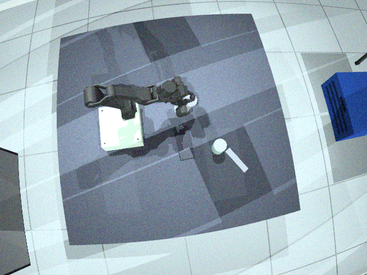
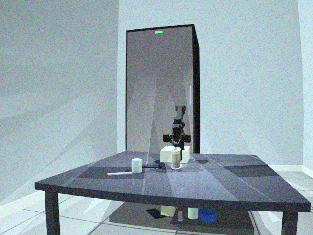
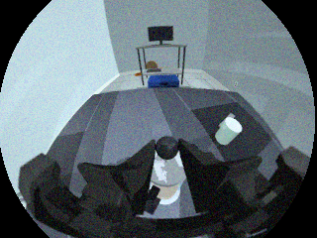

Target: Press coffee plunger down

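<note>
The coffee press lies 70 mm below my gripper tip, 40 mm behind it and 10 mm to the left of it.
</note>
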